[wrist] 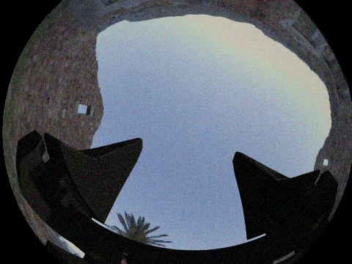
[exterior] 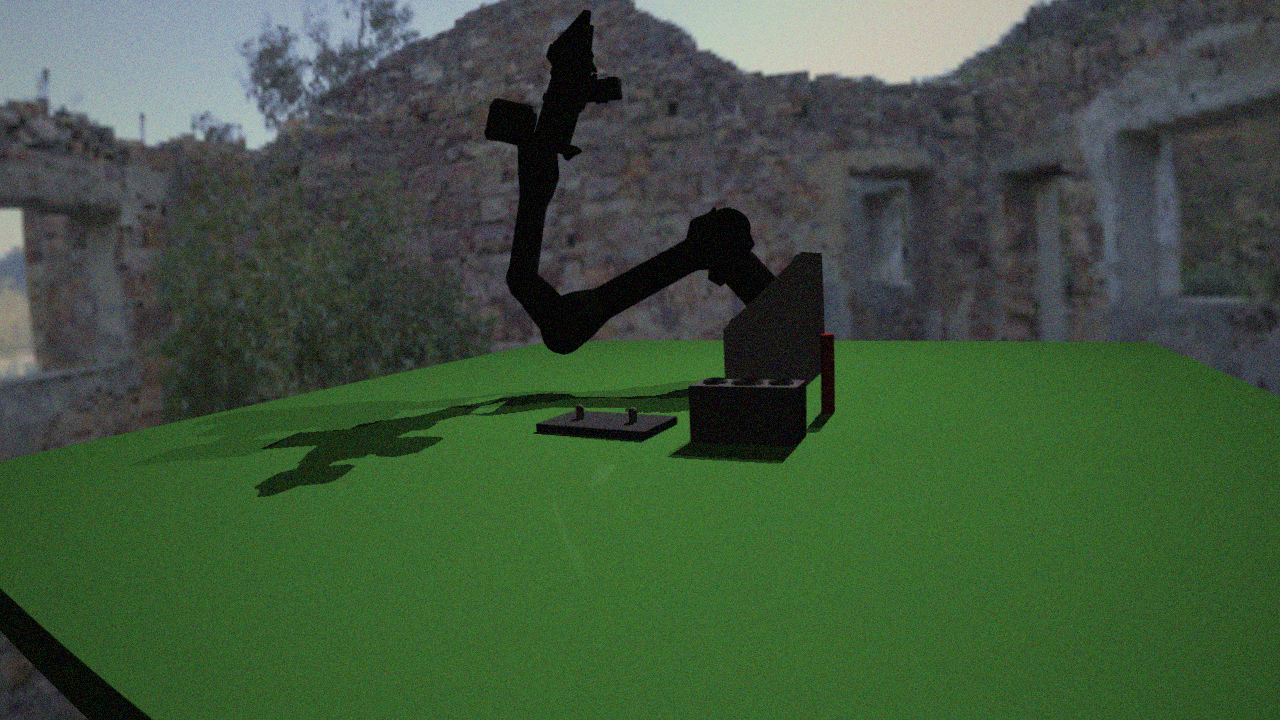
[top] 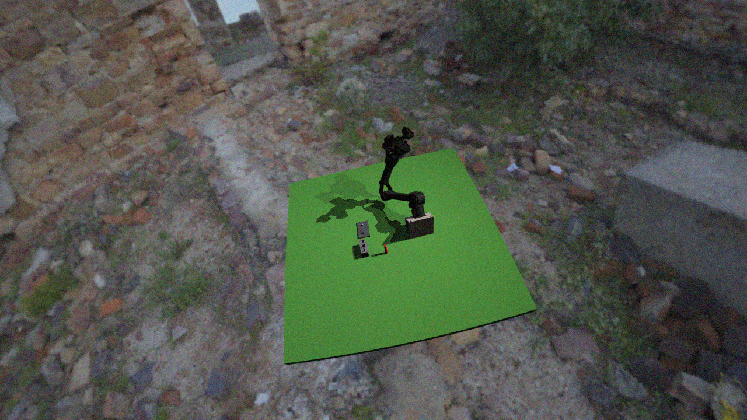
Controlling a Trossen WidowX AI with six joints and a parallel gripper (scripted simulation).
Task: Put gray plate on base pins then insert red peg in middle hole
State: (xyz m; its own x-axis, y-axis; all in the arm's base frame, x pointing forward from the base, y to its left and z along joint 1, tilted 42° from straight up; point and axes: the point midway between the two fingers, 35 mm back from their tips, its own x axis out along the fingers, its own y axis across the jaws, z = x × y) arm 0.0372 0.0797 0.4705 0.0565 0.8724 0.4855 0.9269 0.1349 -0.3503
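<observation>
The gray plate lies 51 cm below my gripper tip, 36 cm ahead of it and 27 cm to the left of it. From my gripper tip the other things lie so: dark base 54 cm below, 33 cm ahead, 13 cm to the left; then red peg 51 cm below, 34 cm to the left, 24 cm ahead.
</observation>
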